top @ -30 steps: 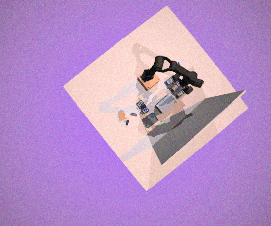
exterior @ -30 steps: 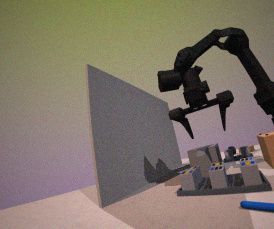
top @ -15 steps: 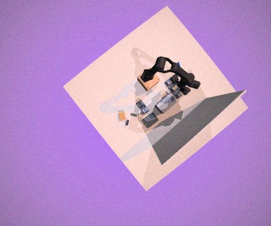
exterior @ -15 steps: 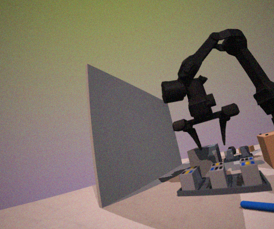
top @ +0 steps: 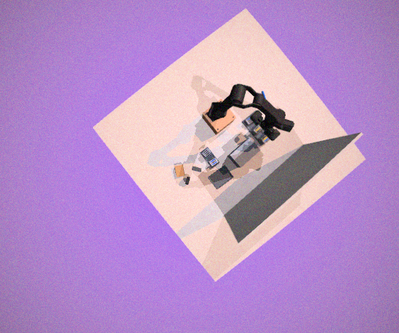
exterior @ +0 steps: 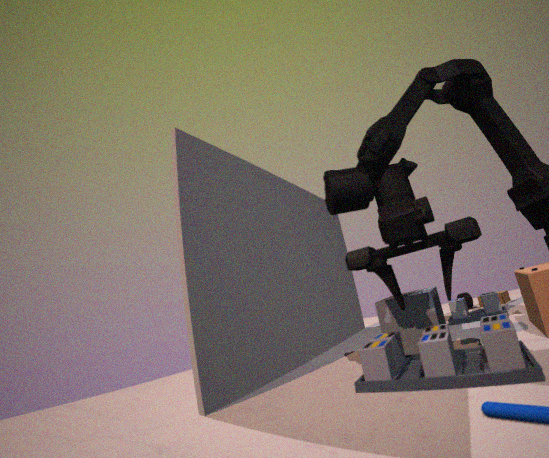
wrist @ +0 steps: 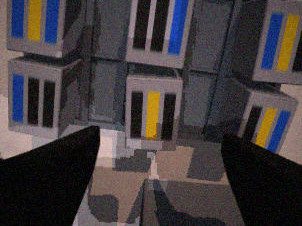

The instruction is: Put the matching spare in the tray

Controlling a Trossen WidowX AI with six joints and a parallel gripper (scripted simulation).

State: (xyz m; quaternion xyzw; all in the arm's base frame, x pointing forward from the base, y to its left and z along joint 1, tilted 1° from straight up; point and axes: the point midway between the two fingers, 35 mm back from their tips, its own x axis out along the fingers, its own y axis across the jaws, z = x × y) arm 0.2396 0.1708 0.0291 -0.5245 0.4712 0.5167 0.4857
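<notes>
My gripper tip is now 90 mm short of the dark tray, 360 mm to the left of it and 80 mm above it. Also, from my gripper tip: tall grey panel 280 mm ahead, 160 mm to the right, 140 mm above; then mounted unit 50 mm ahead, 160 mm to the right, 40 mm below; then blue stick 110 mm behind, 170 mm to the left, 80 mm below.
</notes>
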